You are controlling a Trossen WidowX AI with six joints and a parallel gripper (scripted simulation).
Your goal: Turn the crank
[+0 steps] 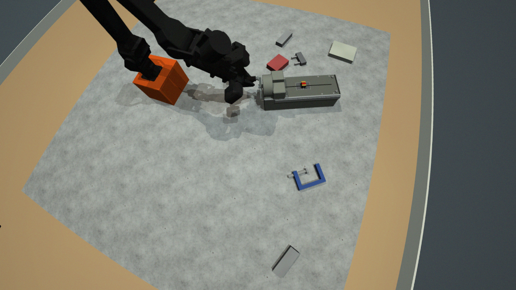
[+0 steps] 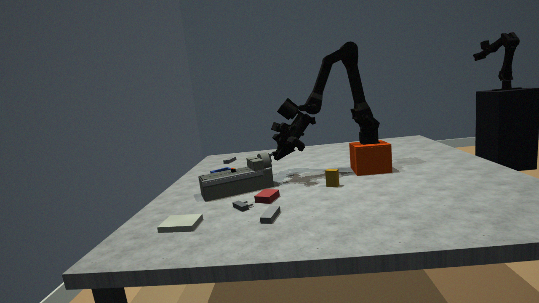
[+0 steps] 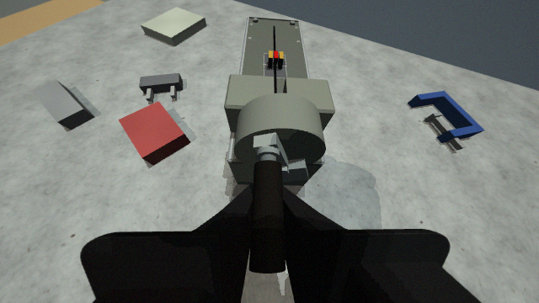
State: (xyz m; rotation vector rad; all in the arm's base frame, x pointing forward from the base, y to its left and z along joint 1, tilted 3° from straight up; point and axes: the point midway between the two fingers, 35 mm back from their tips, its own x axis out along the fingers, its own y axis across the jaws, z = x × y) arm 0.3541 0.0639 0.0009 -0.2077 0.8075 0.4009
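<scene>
Right now my gripper tip is 2 cm below the black crank handle, 1 cm to the left of it and 1 cm past it. The rest, counted from my gripper tip: red pointer (16 cm ahead, 6 cm to the left, 1 cm below); yellow block (20 cm behind, 10 cm to the left, 6 cm below); red block (18 cm to the left, 8 cm below, 3 cm ahead).
</scene>
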